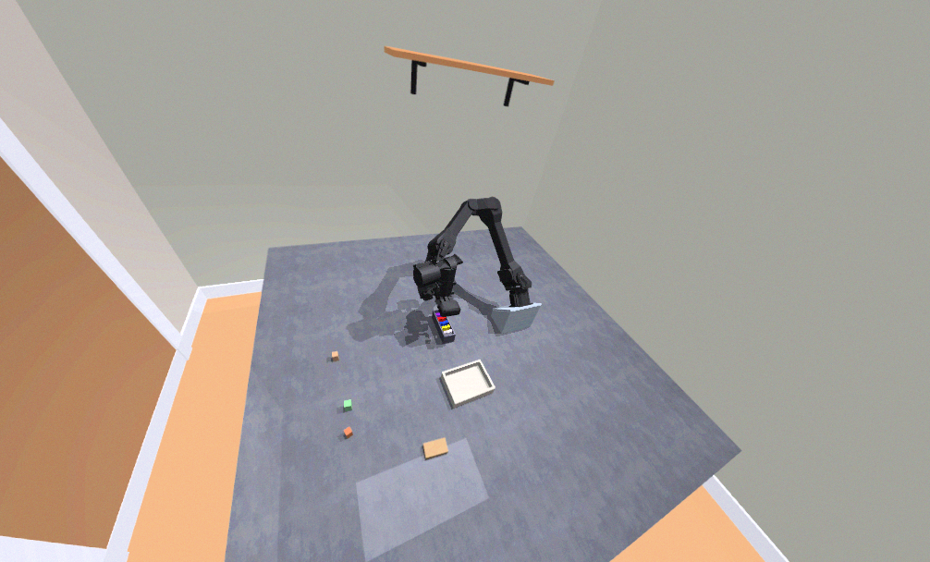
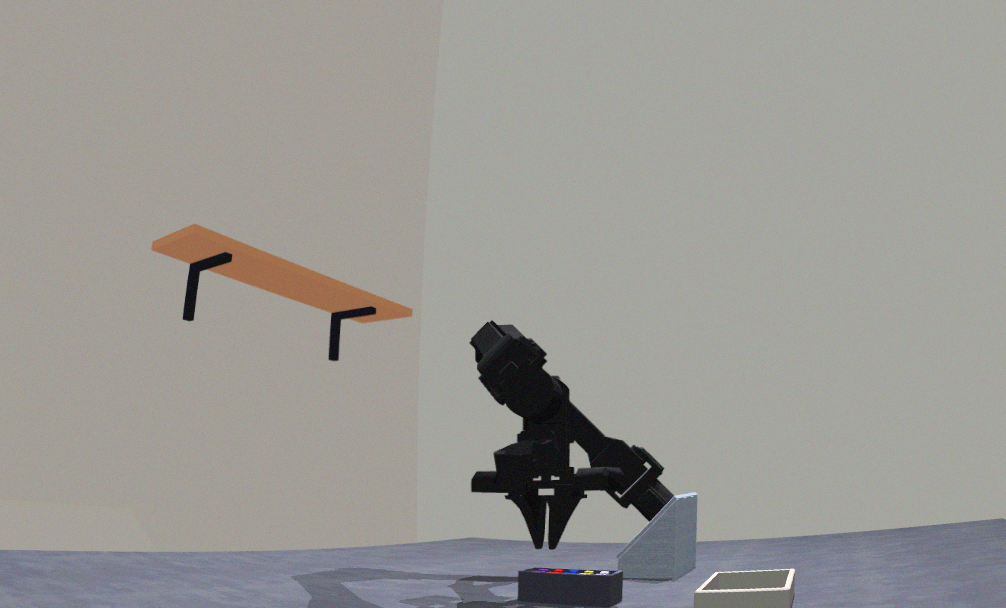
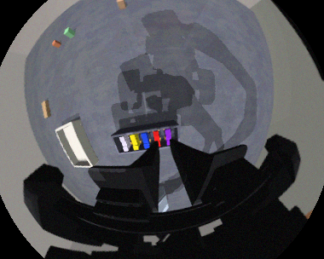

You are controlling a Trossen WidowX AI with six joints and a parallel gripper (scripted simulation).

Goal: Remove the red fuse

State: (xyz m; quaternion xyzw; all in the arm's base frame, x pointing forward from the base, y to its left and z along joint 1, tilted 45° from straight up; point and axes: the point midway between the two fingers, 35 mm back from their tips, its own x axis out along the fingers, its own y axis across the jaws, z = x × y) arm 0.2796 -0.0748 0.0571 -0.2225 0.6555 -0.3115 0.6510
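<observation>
The red fuse lies 4 cm below my gripper tip, 1 cm to the left of it and 1 cm behind it. Also, from my gripper tip: yellow fuse (5 cm to the left, 4 cm below); blue fuse (4 cm below, 3 cm to the left, 1 cm behind); purple fuse (4 cm below, 1 cm to the right, 1 cm behind).
</observation>
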